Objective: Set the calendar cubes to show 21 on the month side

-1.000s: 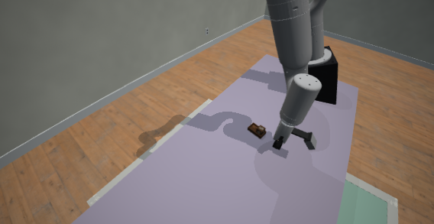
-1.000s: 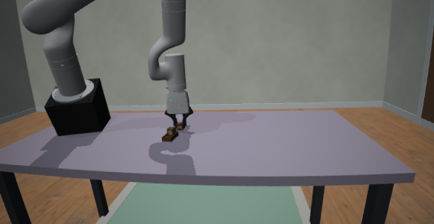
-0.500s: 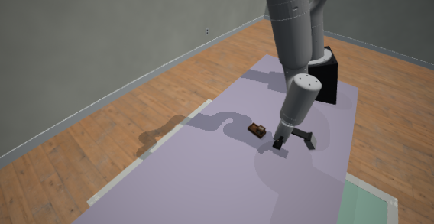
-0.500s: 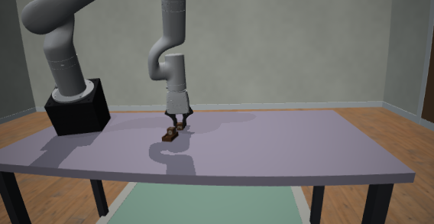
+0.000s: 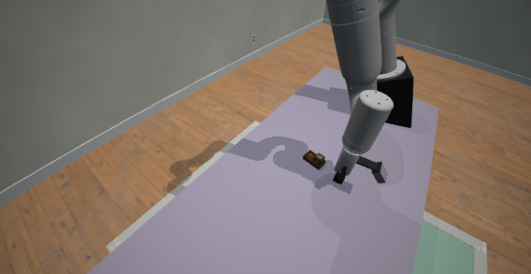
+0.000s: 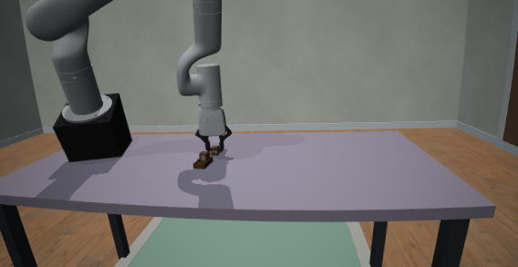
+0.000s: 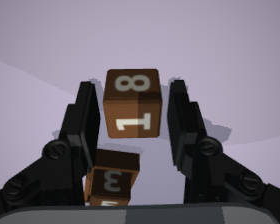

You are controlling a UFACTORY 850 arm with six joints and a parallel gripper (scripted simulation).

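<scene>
Now: hand 20 mm above the brown cube. The rest, counted from my hand: digit cube 30 mm behind, 80 mm to the right, 10 mm below; brown tray 40 mm behind, 100 mm to the right, 20 mm below.
</scene>
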